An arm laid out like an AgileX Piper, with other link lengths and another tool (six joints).
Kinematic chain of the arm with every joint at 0, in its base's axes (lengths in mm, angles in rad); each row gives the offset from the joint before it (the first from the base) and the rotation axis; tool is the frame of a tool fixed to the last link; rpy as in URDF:
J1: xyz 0 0 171 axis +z
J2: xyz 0 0 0 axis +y
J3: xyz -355.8 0 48.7 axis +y
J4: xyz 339.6 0 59.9 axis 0.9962 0 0.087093
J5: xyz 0 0 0 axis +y
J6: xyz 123.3 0 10.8 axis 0.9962 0 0.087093
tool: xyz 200.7 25 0.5 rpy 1.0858 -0.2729 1.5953
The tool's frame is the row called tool.
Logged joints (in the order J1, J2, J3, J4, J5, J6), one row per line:
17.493, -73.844, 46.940, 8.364, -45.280, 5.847
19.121, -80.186, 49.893, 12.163, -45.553, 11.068
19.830, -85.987, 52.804, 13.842, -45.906, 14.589
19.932, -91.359, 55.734, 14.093, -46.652, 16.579
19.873, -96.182, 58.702, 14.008, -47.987, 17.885
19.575, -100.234, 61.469, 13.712, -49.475, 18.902
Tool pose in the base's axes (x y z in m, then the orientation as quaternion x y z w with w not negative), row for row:
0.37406, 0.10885, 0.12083, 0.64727, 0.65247, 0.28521, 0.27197
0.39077, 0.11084, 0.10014, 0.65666, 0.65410, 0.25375, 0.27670
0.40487, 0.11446, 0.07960, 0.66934, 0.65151, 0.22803, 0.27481
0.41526, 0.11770, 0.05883, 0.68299, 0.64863, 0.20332, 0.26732
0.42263, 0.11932, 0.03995, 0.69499, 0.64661, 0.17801, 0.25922
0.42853, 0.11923, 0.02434, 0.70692, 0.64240, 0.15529, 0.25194
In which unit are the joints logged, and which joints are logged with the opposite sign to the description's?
The joints are logged in degrees. Opposite sign: J2, J3, J4, J5.
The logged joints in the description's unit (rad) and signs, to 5 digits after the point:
0.30531, 1.28882, -0.81926, -0.14598, 0.79029, 0.10205
0.33372, 1.39951, -0.87080, -0.21228, 0.79505, 0.19317
0.34610, 1.50076, -0.92160, -0.24159, 0.80121, 0.25463
0.34788, 1.59452, -0.97274, -0.24597, 0.81423, 0.28936
0.34685, 1.67869, -1.02454, -0.24449, 0.83753, 0.31215
0.34165, 1.74941, -1.07284, -0.23932, 0.86350, 0.32990

